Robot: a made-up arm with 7 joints. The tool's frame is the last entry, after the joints. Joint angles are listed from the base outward.
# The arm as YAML. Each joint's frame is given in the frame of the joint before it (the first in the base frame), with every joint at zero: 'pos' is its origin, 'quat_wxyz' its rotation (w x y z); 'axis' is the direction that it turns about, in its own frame. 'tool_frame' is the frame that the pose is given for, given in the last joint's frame.
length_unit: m
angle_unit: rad
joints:
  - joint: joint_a
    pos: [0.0, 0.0, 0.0]
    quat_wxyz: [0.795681, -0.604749, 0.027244, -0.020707]
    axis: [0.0, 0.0, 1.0]
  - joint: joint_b
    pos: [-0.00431, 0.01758, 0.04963]
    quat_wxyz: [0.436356, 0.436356, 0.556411, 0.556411]
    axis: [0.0, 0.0, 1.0]
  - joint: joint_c
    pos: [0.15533, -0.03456, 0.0]
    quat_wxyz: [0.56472, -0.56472, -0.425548, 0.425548]
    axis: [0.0, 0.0, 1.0]
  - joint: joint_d
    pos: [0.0, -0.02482, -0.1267]
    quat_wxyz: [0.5, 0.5, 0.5, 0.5]
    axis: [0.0, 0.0, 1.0]
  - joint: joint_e
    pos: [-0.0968, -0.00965, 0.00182]
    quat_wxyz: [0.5, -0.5, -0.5, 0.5]
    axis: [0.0, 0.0, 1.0]
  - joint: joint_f
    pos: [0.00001, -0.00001, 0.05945]
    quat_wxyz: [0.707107, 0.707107, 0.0, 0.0]
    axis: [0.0, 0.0, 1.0]
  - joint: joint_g
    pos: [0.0, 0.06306, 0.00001]
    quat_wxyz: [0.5, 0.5, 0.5, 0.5]
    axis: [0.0, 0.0, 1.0]
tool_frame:
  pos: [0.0, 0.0, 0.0]
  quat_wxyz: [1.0, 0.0, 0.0, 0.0]
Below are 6 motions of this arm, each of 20 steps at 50 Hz.
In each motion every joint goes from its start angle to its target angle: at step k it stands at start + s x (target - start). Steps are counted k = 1, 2, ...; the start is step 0. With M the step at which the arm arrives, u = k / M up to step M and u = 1 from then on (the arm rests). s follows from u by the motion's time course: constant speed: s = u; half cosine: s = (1 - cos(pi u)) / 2; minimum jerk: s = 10 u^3 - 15 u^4 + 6 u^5.
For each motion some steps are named. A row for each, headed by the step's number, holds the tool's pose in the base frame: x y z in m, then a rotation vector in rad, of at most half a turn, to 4 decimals.
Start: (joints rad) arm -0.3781 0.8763 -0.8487 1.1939 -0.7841 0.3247 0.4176
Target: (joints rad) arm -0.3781 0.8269 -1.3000 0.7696 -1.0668 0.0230 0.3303
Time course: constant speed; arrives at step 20
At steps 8, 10, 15, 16, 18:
8: 0.1364 0.3355 -0.3878 0.7940 1.2545 0.4158
10: 0.1365 0.3231 -0.3936 0.7626 1.2366 0.3478
15: 0.1324 0.2911 -0.4064 0.6731 1.2027 0.1823
16: 0.1309 0.2846 -0.4086 0.6535 1.1978 0.1502
18: 0.1272 0.2716 -0.4127 0.6125 1.1896 0.0871

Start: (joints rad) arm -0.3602 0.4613 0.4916 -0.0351 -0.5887 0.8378 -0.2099
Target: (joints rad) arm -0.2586 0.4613 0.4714 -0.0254 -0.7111 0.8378 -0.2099
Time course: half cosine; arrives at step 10
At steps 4, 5, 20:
4: 0.2503 0.2567 -0.2441 -0.3539 0.4633 -0.0009
5: 0.2460 0.2567 -0.2479 -0.3693 0.4755 -0.0059
20: 0.2314 0.2565 -0.2598 -0.4206 0.5143 -0.0204

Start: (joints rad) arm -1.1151 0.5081 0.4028 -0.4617 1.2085 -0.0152 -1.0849
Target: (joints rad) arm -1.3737 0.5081 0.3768 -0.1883 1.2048 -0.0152 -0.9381
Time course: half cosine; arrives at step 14
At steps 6, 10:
6: 0.3056 0.1529 0.1066 1.5583 -0.3285 0.2780
10: 0.3218 0.1501 0.1334 1.5098 -0.3872 0.3011

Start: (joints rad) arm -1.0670 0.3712 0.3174 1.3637 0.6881 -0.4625 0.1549
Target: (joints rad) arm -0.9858 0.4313 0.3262 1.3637 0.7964 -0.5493 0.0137
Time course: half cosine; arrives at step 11
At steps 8, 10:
8: 0.4128 0.1841 -0.2655 0.7938 0.1150 -0.1120
10: 0.4087 0.1890 -0.2683 0.8104 0.1269 -0.1406

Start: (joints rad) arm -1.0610 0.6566 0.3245 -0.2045 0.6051 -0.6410 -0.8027
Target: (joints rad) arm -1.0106 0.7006 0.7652 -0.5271 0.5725 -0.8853 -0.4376
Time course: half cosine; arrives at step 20
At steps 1, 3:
1: 0.3079 0.1572 0.0658 1.7578 -0.9965 -0.2593
3: 0.3027 0.1598 0.0674 1.7594 -1.0281 -0.2237

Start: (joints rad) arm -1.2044 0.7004 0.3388 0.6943 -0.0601 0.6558 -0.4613
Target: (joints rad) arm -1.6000 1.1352 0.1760 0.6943 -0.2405 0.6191 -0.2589
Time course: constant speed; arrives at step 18
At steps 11, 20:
11: 0.3982 0.3257 0.1098 0.1287 -0.0634 0.2093
20: 0.3457 0.3506 0.1902 0.1520 -0.2577 0.3577

